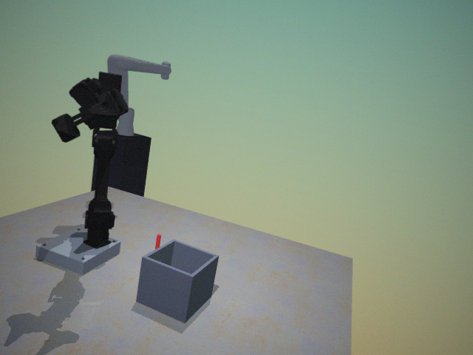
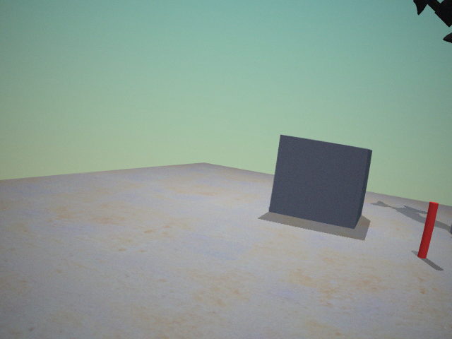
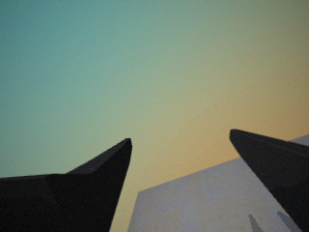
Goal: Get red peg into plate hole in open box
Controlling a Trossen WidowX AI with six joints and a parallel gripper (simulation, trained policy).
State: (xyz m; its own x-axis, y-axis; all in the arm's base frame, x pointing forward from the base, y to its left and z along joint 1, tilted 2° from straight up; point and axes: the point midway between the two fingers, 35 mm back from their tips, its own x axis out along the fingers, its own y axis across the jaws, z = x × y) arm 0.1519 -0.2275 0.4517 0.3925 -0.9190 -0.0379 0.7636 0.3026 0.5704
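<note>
Now: the red peg 45 cm below my gripper tip, 42 cm to the left of it and 2 cm behind it.
</note>
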